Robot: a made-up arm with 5 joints.
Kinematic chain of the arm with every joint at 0, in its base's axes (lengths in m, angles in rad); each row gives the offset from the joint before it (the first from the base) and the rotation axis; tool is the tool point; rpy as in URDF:
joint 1: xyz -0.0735 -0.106 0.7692 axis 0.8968 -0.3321 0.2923
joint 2: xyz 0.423 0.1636 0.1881 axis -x
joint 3: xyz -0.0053 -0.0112 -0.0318 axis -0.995 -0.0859 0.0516
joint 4: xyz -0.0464 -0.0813 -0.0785 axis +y
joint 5: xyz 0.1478 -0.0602 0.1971 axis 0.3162 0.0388 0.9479
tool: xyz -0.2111 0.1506 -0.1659 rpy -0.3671 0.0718 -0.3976
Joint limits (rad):
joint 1: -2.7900..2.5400
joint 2: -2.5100..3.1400
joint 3: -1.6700..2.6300
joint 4: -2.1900..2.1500
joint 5: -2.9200..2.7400
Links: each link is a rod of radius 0.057 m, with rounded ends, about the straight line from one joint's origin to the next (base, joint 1, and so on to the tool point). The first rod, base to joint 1, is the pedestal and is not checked.
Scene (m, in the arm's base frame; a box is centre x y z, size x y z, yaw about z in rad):
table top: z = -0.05
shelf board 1: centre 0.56 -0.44 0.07 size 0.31 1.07 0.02 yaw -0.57
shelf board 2: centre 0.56 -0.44 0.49 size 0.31 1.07 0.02 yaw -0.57
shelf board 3: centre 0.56 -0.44 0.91 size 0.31 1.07 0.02 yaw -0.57
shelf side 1: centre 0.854 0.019 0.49 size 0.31 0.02 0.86 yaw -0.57
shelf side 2: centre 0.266 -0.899 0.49 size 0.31 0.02 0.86 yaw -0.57
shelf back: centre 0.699 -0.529 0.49 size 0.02 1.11 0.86 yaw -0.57
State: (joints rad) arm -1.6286 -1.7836 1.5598 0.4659 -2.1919
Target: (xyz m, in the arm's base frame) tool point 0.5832 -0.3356 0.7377
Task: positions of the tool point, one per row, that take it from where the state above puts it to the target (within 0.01 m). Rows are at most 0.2 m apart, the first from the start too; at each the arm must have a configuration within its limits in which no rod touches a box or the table.
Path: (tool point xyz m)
1: 0.4755 -0.4673 0.7128
2: 0.5832 -0.3356 0.7377

